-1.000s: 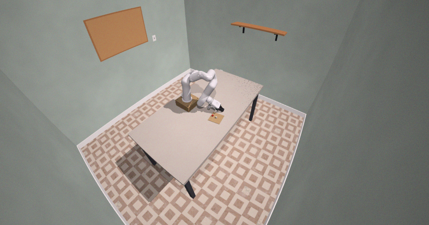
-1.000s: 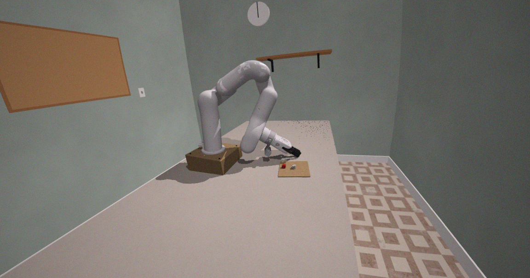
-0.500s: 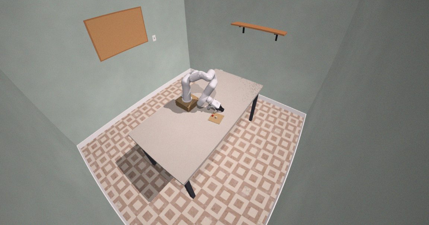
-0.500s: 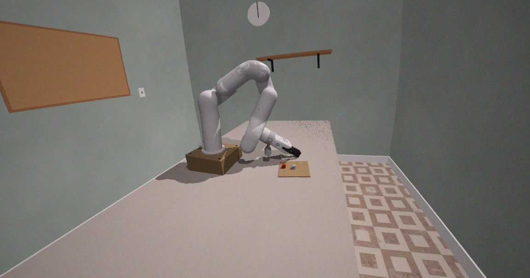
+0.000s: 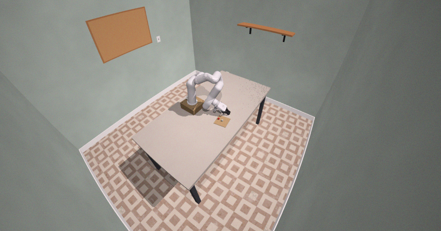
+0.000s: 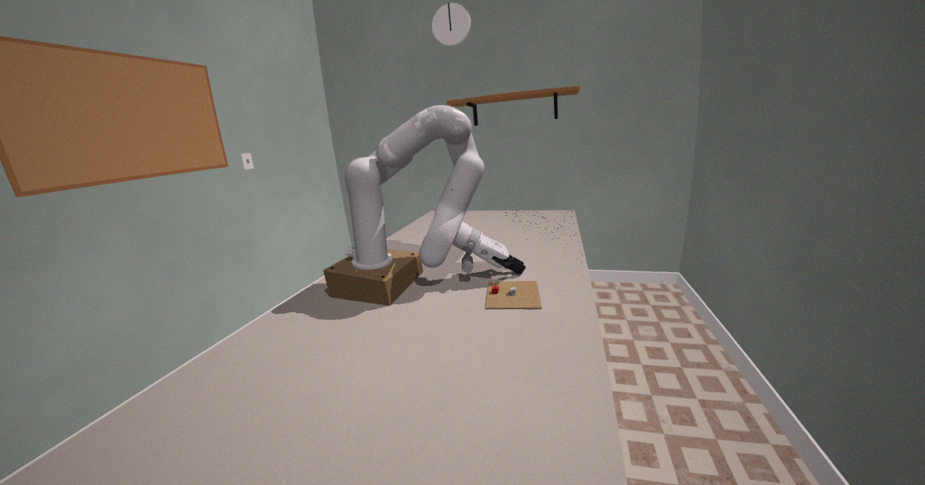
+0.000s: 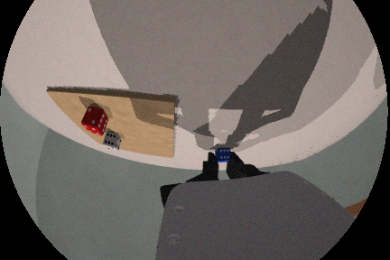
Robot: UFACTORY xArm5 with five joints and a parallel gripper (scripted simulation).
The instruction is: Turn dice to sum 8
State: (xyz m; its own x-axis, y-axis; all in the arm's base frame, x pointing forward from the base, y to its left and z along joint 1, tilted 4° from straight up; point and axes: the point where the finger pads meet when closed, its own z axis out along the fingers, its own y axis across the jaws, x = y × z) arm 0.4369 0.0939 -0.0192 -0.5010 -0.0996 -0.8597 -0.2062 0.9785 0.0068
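The blue die lies 20 mm below my hand. Also, from my hand: tan mat (130 mm to the right, 20 mm below, 10 mm behind); then white die (130 mm to the right, 10 mm below, 10 mm behind); then red die (130 mm to the right, 60 mm behind, 10 mm below).
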